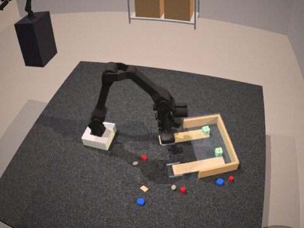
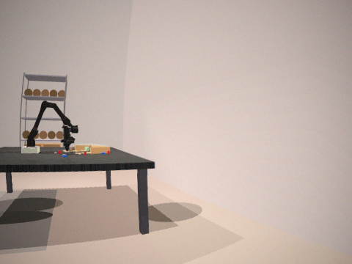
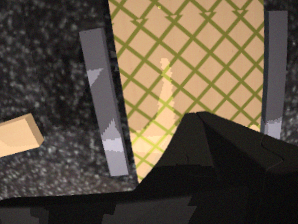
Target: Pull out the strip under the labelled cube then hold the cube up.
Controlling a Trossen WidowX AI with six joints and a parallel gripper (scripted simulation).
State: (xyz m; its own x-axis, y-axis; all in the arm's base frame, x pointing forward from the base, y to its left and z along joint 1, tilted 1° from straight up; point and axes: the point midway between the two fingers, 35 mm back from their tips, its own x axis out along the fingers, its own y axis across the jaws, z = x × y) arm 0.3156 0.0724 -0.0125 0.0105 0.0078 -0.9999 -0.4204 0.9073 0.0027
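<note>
The cross-hatched strip lies 90 mm ahead of my gripper tip and 40 mm to the left of it.
</note>
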